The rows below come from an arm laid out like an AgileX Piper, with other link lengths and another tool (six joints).
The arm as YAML. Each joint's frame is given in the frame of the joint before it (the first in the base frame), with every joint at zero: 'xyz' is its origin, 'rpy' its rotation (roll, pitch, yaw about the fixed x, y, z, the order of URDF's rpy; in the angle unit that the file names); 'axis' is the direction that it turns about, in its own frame. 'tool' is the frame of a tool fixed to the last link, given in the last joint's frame.
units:
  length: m
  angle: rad
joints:
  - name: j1
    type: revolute
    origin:
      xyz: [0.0, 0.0, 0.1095]
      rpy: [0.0, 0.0, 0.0]
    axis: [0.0, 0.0, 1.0]
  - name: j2
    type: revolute
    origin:
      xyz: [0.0, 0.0, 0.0]
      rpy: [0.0, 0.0, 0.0]
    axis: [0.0, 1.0, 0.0]
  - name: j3
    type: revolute
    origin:
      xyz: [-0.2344, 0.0, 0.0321]
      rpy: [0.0, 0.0, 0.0]
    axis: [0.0, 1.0, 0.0]
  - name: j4
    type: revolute
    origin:
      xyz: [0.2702, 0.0, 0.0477]
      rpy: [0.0, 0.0, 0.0]
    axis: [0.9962, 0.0, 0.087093]
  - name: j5
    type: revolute
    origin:
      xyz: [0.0, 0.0, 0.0]
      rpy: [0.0, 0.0, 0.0]
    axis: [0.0, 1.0, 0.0]
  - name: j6
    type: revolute
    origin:
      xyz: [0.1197, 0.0, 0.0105]
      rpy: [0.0, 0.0, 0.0]
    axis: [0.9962, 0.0, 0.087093]
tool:
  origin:
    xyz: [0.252, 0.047, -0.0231]
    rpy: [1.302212, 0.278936, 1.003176]
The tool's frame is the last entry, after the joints.
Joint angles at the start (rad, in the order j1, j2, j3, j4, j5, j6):
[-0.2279 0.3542 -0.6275 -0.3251 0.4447 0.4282]
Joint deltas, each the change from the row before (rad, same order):
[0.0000 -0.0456 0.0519 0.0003 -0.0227 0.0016]
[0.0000 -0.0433 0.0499 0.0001 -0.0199 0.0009]
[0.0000 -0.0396 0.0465 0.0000 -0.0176 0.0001]
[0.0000 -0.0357 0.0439 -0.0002 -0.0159 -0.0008]
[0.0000 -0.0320 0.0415 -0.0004 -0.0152 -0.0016]
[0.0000 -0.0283 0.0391 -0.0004 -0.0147 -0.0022]
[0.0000 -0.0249 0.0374 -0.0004 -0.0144 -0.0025]
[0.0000 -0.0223 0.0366 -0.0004 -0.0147 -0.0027]
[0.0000 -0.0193 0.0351 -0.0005 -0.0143 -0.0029]
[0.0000 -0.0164 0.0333 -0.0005 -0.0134 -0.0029]
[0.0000 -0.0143 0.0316 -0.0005 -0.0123 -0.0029]
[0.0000 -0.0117 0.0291 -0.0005 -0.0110 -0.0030]
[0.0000 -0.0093 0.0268 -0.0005 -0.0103 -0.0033]
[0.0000 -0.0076 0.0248 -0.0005 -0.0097 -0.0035]
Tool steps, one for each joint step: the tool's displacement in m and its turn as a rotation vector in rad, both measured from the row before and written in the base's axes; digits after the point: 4 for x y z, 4 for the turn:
[-0.0026 0.0031 -0.0055 -0.0041 -0.0149 0.0068]
[-0.0022 0.0027 -0.0064 -0.0040 -0.0118 0.0060]
[-0.0018 0.0023 -0.0068 -0.0040 -0.0091 0.0053]
[-0.0012 0.0020 -0.0075 -0.0041 -0.0060 0.0047]
[-0.0007 0.0017 -0.0079 -0.0045 -0.0038 0.0045]
[-0.0003 0.0016 -0.0081 -0.0046 -0.0019 0.0044]
[0.0001 0.0014 -0.0086 -0.0043 0.0001 0.0043]
[0.0005 0.0014 -0.0091 -0.0042 0.0016 0.0044]
[0.0007 0.0013 -0.0095 -0.0039 0.0035 0.0043]
[0.0009 0.0011 -0.0099 -0.0034 0.0054 0.0041]
[0.0009 0.0010 -0.0101 -0.0029 0.0067 0.0038]
[0.0008 0.0009 -0.0100 -0.0025 0.0080 0.0034]
[0.0008 0.0008 -0.0098 -0.0025 0.0088 0.0033]
[0.0007 0.0008 -0.0095 -0.0026 0.0091 0.0031]

